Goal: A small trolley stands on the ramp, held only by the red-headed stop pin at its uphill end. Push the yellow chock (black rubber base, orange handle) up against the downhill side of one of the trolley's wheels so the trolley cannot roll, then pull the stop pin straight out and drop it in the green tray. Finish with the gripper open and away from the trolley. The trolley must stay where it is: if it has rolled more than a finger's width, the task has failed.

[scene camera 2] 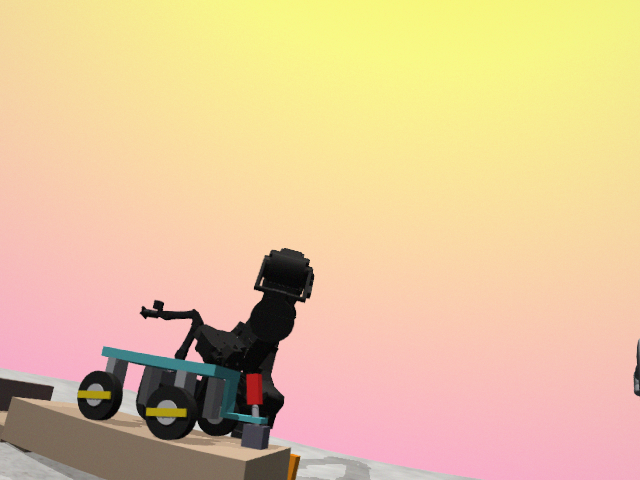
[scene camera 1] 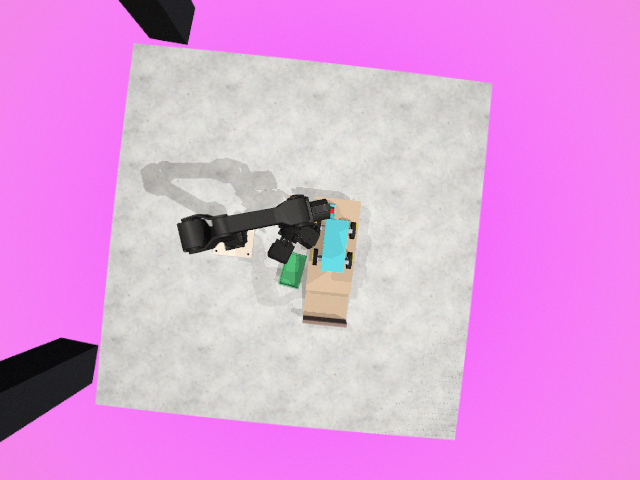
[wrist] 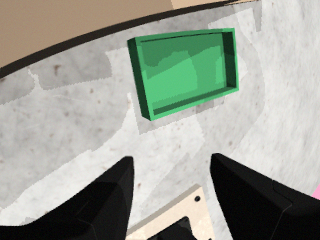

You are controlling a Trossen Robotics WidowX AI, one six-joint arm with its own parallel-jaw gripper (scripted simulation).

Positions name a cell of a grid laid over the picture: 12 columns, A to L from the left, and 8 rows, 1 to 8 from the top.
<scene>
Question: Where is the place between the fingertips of my gripper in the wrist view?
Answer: G6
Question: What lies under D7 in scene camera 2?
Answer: A trolley.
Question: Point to a trolley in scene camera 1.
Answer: At G5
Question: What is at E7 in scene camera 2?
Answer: My gripper.
</scene>
